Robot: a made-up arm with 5 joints. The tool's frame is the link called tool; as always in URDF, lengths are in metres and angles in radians. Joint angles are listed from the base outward.
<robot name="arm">
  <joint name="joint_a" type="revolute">
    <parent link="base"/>
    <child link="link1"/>
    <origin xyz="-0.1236 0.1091 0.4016"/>
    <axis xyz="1 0 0"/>
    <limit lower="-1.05" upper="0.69"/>
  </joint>
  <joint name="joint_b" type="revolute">
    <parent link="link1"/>
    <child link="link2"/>
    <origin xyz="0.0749 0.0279 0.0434"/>
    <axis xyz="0 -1 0"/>
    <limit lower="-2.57" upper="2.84"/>
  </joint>
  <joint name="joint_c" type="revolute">
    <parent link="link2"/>
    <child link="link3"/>
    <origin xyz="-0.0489 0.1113 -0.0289"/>
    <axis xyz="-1 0 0"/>
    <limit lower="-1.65" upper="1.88"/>
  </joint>
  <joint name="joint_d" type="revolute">
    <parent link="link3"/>
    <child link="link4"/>
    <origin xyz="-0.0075 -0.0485 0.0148"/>
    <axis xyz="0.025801 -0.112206 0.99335"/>
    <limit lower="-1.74" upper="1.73"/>
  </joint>
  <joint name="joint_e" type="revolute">
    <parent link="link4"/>
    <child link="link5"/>
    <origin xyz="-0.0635 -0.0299 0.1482"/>
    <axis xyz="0 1 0"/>
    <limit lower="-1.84" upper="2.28"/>
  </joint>
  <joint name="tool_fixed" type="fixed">
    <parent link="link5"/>
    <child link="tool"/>
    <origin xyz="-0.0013 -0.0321 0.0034"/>
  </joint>
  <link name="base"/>
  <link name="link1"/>
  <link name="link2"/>
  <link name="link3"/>
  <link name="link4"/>
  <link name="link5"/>
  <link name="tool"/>
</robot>
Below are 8 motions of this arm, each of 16 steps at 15 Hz.
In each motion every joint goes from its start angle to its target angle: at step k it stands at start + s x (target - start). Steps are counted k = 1, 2, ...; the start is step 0. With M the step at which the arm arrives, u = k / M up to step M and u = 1 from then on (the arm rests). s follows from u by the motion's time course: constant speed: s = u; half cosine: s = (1 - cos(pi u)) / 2; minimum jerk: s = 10 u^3 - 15 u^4 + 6 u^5.
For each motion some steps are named. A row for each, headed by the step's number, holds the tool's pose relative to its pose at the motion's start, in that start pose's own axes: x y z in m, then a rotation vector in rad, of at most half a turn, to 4 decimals.
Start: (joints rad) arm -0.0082 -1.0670 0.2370 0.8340 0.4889
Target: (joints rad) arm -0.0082 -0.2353 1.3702 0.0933 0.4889
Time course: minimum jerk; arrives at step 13
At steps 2, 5, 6, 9, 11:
2: -0.0007 0.0081 0.0032 -0.0242 0.0103 -0.0392
5: 0.0055 0.0903 0.0188 -0.2313 0.0738 -0.4331
6: 0.0196 0.1349 0.0168 -0.3270 0.0848 -0.6580
9: 0.1072 0.2394 -0.0191 -0.5533 0.0407 -1.3639
11: 0.1536 0.2593 -0.0375 -0.6162 0.0009 -1.6332

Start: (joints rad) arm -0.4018 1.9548 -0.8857 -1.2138 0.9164
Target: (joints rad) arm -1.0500 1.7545 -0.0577 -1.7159 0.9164
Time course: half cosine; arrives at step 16
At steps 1, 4, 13, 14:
1: -0.0014 0.0008 -0.0006 -0.0018 -0.0029 -0.0082
4: -0.0199 0.0129 -0.0102 -0.0291 -0.0499 -0.1200
13: -0.0870 0.0504 -0.0893 -0.2310 -0.4937 -0.5151
14: -0.0894 0.0496 -0.0947 -0.2440 -0.5274 -0.5229

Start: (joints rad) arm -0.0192 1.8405 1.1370 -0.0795 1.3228
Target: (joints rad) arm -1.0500 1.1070 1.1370 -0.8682 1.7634
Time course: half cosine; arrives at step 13
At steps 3, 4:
3: 0.0003 -0.0186 -0.0204 -0.0302 -0.0057 0.0413
4: 0.0019 -0.0316 -0.0344 -0.0543 -0.0105 0.0665

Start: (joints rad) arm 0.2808 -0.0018 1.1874 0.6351 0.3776
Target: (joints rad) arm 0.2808 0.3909 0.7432 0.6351 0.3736
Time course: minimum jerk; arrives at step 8
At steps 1, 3, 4, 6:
1: -0.0008 0.0001 -0.0015 0.0059 -0.0062 -0.0043
3: -0.0129 0.0030 -0.0272 0.0975 -0.1101 -0.0724
4: -0.0212 0.0083 -0.0510 0.1704 -0.2069 -0.1293
6: -0.0296 0.0229 -0.0954 0.2833 -0.3915 -0.2239

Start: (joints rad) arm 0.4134 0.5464 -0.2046 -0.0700 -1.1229
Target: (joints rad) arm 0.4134 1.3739 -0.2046 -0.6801 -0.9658
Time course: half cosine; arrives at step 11
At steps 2, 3, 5, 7, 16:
2: -0.0111 0.0012 0.0046 -0.0293 -0.0462 -0.0194
3: -0.0246 0.0027 0.0088 -0.0616 -0.1000 -0.0461
5: -0.0628 0.0067 0.0144 -0.1369 -0.2450 -0.1398
7: -0.1043 0.0113 0.0104 -0.1918 -0.3950 -0.2720
16: -0.1445 0.0168 -0.0042 -0.2135 -0.5399 -0.4383

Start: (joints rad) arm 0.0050 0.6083 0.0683 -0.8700 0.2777
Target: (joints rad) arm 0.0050 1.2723 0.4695 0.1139 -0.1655
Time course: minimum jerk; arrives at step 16
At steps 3, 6, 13, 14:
3: -0.0022 -0.0042 -0.0052 0.0005 -0.0629 0.0457
6: -0.0092 -0.0208 -0.0294 -0.0046 -0.3597 0.2440
13: -0.0151 -0.0419 -0.0944 -0.1247 -1.2289 0.7250
14: -0.0153 -0.0418 -0.0970 -0.1358 -1.2679 0.7450

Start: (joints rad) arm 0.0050 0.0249 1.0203 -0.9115 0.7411
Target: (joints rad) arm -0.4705 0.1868 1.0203 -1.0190 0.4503
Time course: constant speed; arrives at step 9
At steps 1, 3, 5, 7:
1: -0.0092 0.0103 -0.0130 0.0037 -0.0783 -0.0383
3: -0.0246 0.0307 -0.0408 0.0092 -0.2372 -0.1120
5: -0.0358 0.0507 -0.0707 0.0123 -0.3986 -0.1816
7: -0.0426 0.0700 -0.1023 0.0132 -0.5624 -0.2471

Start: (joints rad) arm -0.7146 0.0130 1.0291 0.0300 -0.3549
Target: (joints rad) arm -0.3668 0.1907 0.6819 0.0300 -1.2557
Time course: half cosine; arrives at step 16
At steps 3, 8, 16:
3: -0.0048 -0.0115 -0.0049 0.0488 -0.0850 -0.0345
8: -0.0311 -0.0608 -0.0363 0.2482 -0.5002 -0.2581
16: -0.0660 -0.0999 -0.0864 0.3770 -0.9722 -0.6339

